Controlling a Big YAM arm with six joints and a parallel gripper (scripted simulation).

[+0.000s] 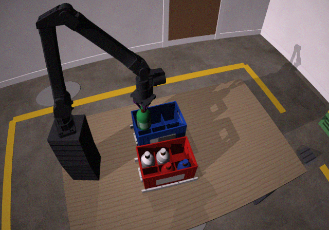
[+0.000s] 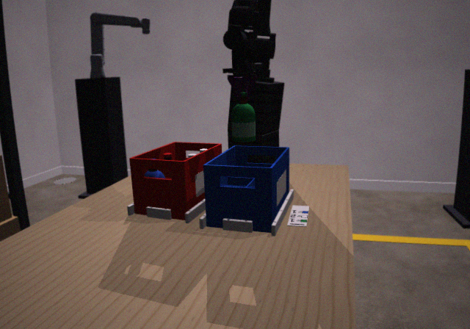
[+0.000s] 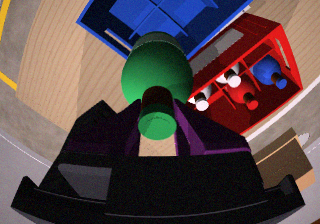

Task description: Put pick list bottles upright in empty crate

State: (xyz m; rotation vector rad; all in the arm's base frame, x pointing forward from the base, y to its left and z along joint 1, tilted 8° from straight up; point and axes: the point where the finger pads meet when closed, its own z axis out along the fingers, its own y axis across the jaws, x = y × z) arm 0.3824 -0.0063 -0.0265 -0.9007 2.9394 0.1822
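Now: hand 60 mm above the green bottle. From my hand the other things lie so: blue crate: 90 mm ahead, 30 mm to the left, 250 mm below; red crate: 30 mm ahead, 210 mm to the right, 250 mm below; red bottle: 20 mm ahead, 250 mm to the right, 250 mm below.
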